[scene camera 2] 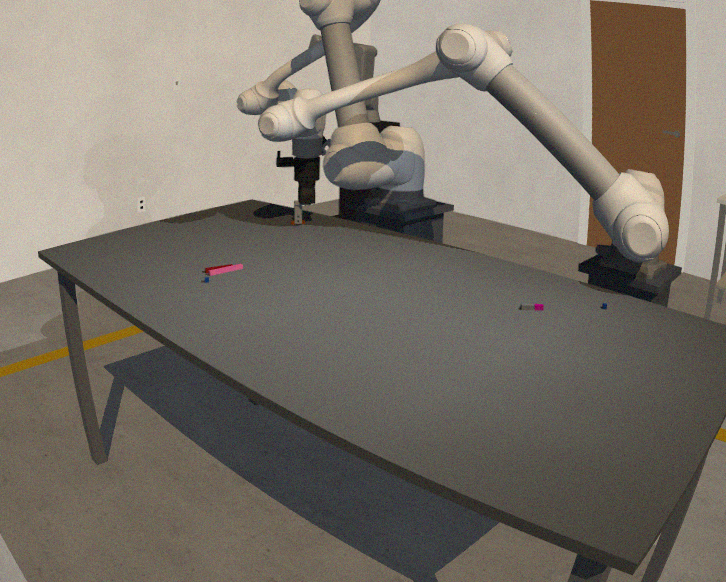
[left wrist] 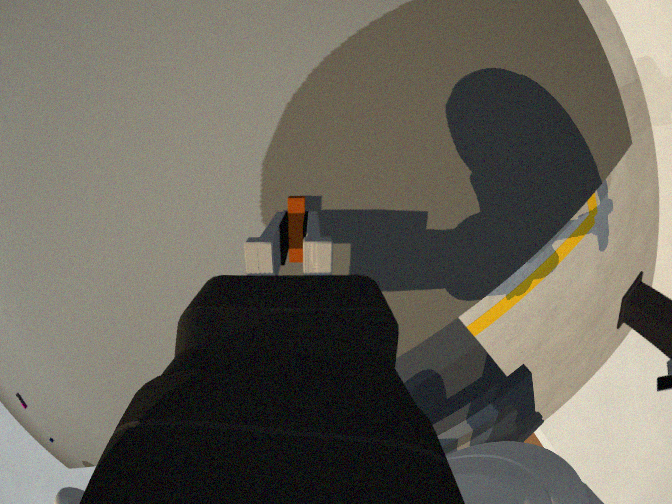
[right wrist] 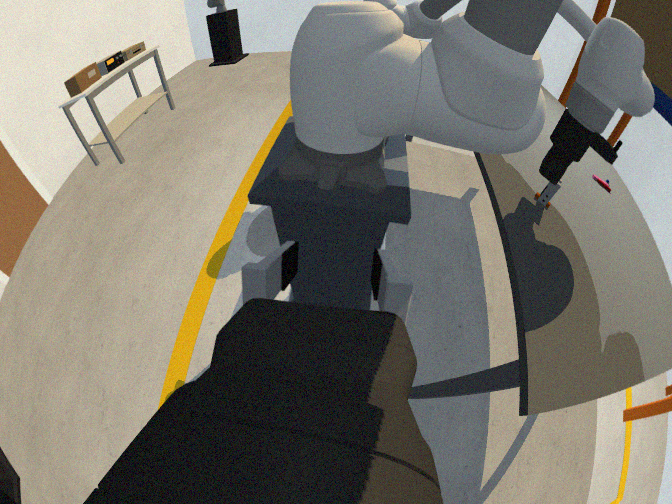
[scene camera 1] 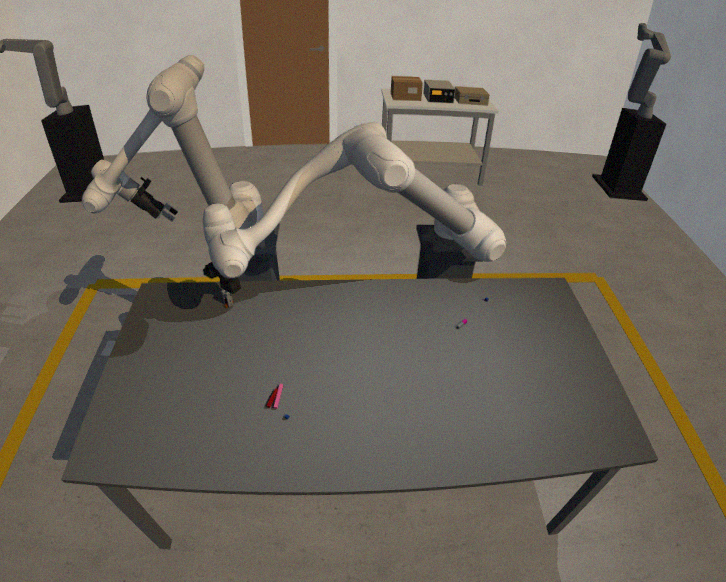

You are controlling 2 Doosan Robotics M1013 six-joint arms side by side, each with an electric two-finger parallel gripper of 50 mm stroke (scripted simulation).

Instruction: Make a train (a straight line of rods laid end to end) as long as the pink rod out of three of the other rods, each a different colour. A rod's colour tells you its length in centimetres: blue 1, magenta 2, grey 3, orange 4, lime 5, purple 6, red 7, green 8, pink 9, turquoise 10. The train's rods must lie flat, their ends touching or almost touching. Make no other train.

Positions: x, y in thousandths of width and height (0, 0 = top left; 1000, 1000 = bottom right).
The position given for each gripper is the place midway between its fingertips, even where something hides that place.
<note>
In view: the left gripper (scene camera 2: 410, 384), the right gripper (right wrist: 498, 519) and an orange rod (left wrist: 441, 406).
The left gripper also shows in the left wrist view (left wrist: 443, 453) and in the right wrist view (right wrist: 807, 398).
</note>
